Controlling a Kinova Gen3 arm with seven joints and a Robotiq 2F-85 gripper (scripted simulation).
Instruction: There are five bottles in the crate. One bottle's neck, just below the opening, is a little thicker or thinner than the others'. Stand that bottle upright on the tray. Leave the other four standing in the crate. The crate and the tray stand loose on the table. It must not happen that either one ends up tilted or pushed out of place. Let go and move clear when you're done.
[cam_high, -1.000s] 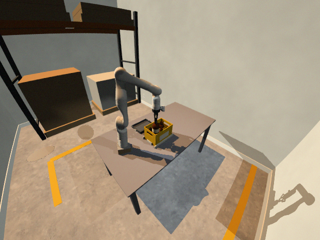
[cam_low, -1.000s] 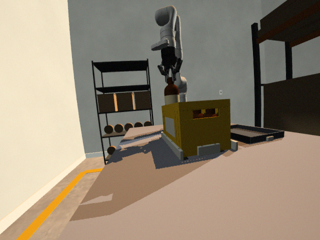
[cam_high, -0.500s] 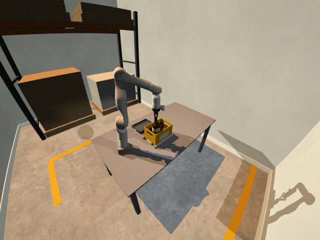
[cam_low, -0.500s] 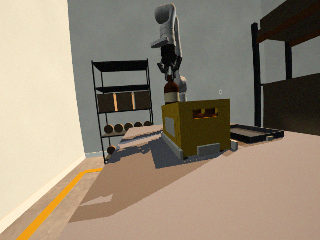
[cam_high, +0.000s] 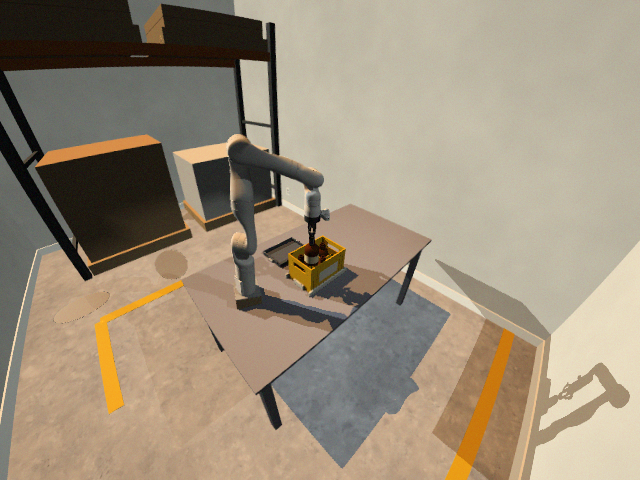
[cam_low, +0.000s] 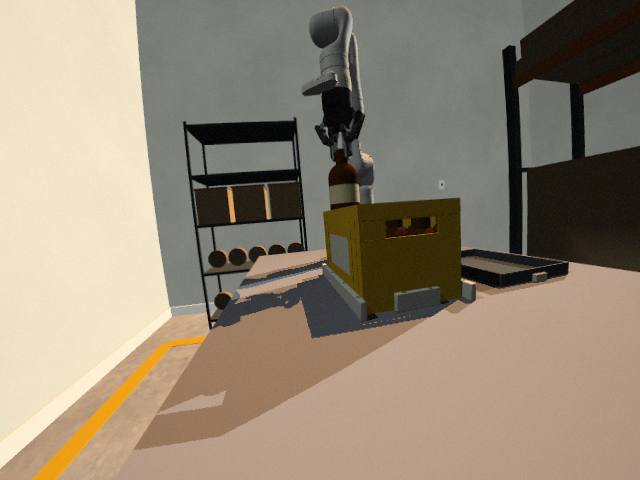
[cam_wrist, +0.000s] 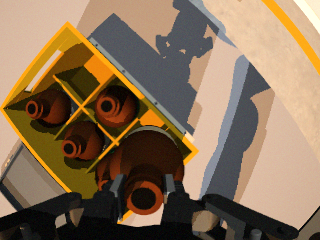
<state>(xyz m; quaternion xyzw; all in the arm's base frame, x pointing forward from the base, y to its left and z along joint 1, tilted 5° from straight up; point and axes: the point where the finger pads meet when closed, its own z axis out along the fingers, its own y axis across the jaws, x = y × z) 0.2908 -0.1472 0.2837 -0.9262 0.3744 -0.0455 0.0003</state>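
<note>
Now: the brown bottle 7 cm below my hand. From my hand the other things lie so: dark tray 34 cm to the left, 30 cm below, 8 cm ahead; yellow crate 23 cm below, 9 cm ahead, 5 cm to the left.
</note>
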